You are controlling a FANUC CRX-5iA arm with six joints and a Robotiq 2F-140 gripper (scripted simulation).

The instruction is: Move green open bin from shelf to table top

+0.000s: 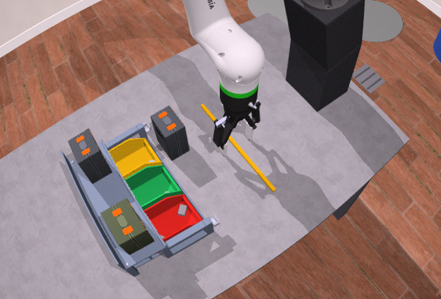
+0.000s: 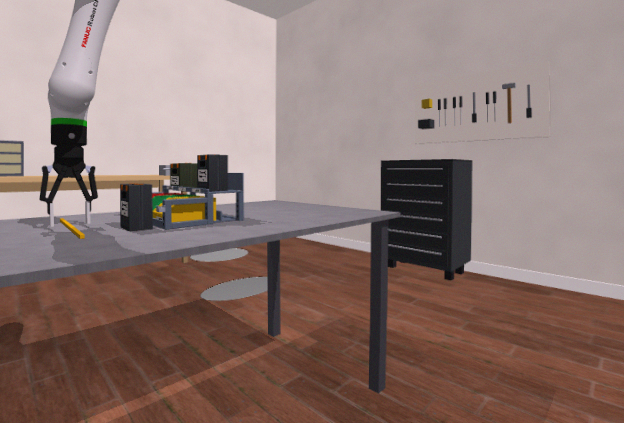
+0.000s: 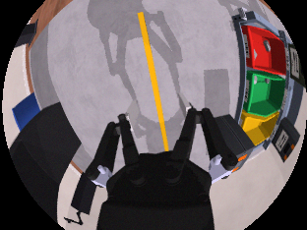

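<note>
My gripper is now 30 mm above the yellow bar. The rest, counted from my hand: dark box: 140 mm ahead, 130 mm to the right, 30 mm above; then green open bin: 300 mm ahead, 40 mm to the right, 10 mm above; then red bin: 320 mm ahead, 70 mm to the left, 10 mm above.
</note>
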